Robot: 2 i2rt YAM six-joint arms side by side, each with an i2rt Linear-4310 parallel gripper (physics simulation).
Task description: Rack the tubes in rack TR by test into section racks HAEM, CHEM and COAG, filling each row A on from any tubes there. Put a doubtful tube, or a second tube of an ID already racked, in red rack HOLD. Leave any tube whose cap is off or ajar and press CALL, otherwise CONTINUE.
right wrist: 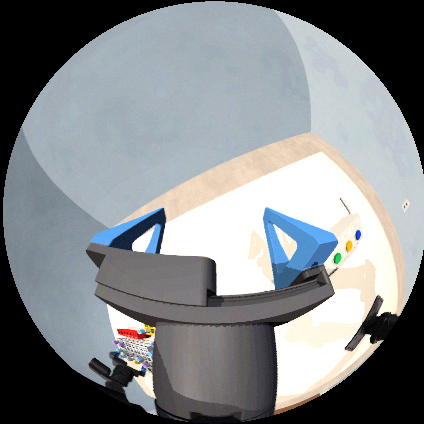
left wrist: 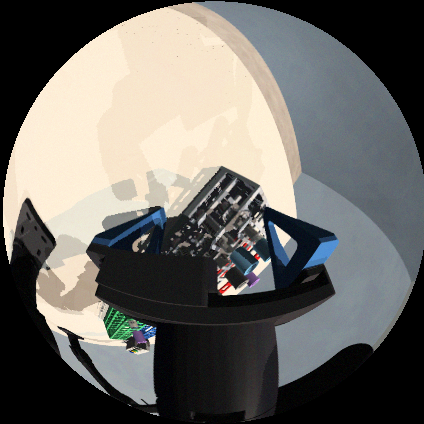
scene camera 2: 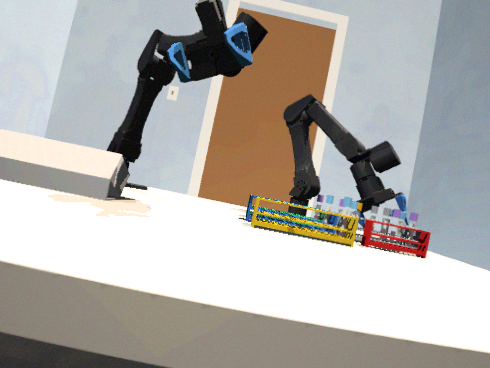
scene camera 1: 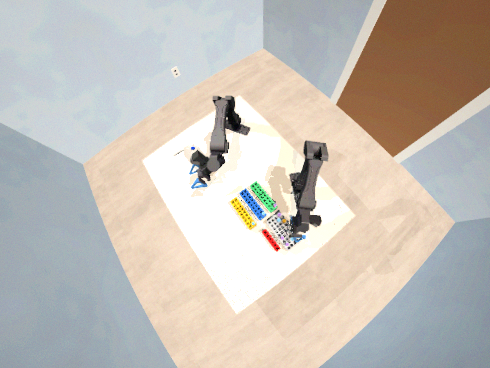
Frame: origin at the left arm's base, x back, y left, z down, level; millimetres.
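Where they show: left gripper, fingertip midpoint: (right wrist: 131,356) (left wrist: 214,212) (scene camera 2: 388,230) (scene camera 1: 295,234); right gripper, fingertip midpoint: (right wrist: 213,212) (scene camera 2: 196,46) (scene camera 1: 190,181); left arm's base at its link origin: (scene camera 1: 298,188); right arm's base at its link origin: (scene camera 1: 236,127).
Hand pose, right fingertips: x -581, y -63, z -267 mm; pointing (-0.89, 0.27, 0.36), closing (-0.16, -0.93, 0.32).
Things, the pixels of their centre, and the offset from my right fingertips. "pt": a spot on its surface instead.
- grey-white rack TR at the middle of its body: (left wrist: 199,256) (scene camera 2: 376,232) (right wrist: 137,350) (scene camera 1: 283,231) dx +429, dy +307, dz +238 mm
- green rack at the middle of its body: (left wrist: 120,320) (scene camera 2: 285,213) (scene camera 1: 263,197) dx +357, dy +88, dz +238 mm
- blue rack at the middle of its body: (scene camera 2: 290,216) (left wrist: 150,320) (scene camera 1: 252,204) dx +286, dy +121, dz +238 mm
- yellow rack at the middle of its body: (scene camera 2: 302,221) (scene camera 1: 243,213) dx +221, dy +164, dz +238 mm
- pale button box at a spot on its surface: (right wrist: 352,225) pt dx -60, dy -286, dz +186 mm
- pale box at the middle of its body: (scene camera 2: 62,165) (right wrist: 335,247) (left wrist: 135,346) (scene camera 1: 197,159) dx -22, dy -237, dz +225 mm
The grey-white rack TR (scene camera 1: 280,227) (right wrist: 134,347) holds several upright tubes, among them ones with teal (left wrist: 244,259) and purple (left wrist: 252,279) caps. My left gripper (scene camera 1: 298,238) (scene camera 2: 385,222) (left wrist: 214,212) is open and low over the rack's outer end, with no tube between its fingertips. Beside it are the green rack (scene camera 1: 263,196), blue rack (scene camera 1: 252,204), yellow rack (scene camera 1: 243,213) (scene camera 2: 305,235) and red rack HOLD (scene camera 1: 271,240) (scene camera 2: 395,248). Caps show at the near ends of the section racks; labels and cap seating are unreadable. My right gripper (scene camera 1: 191,180) (scene camera 2: 217,72) (right wrist: 213,212) is open and empty, high over the table.
A pale button box (right wrist: 352,225) carries green (right wrist: 337,258), yellow (right wrist: 349,246) and blue (right wrist: 358,234) buttons, near the right arm. In scene camera 2 a pale box (scene camera 2: 60,170) stands at the left. The left forearm hangs close above the rack TR side of the table.
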